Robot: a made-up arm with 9 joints. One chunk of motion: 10 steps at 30 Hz.
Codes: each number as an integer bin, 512 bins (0 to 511) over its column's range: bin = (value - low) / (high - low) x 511, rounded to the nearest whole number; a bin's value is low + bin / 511 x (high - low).
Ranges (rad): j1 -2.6..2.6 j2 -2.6..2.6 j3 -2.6..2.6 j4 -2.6..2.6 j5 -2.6..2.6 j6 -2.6..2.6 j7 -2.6..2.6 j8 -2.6..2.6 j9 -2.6..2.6
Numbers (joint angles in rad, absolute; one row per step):
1: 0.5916 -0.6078 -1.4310 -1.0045 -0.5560 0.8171 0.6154 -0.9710 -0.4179
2: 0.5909 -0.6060 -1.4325 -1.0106 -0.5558 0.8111 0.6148 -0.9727 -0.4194
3: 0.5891 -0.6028 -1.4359 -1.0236 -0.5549 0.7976 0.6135 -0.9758 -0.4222
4: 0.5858 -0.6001 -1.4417 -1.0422 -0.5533 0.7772 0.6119 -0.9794 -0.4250
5: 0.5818 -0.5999 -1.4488 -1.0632 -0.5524 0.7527 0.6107 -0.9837 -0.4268
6: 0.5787 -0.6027 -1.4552 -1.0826 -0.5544 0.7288 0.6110 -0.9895 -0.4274
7: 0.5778 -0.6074 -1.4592 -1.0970 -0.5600 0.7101 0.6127 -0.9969 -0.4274
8: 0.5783 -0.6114 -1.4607 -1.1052 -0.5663 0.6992 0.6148 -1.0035 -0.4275
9: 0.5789 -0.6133 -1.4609 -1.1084 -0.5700 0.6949 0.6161 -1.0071 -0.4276
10: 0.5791 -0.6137 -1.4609 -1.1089 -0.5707 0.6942 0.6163 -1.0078 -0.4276
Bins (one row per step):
1: 314 196 115 157 201 336 316 160 214
2: 314 196 115 156 201 335 316 160 214
3: 313 196 114 155 201 334 316 160 214
4: 313 197 114 153 201 332 316 159 214
5: 313 197 113 151 201 329 316 159 214
6: 312 196 112 149 201 327 316 158 213
7: 312 196 112 148 200 325 316 158 213
8: 312 195 112 147 200 324 316 157 213
9: 312 195 112 147 199 324 316 157 213
10: 312 195 112 147 199 324 316 156 213

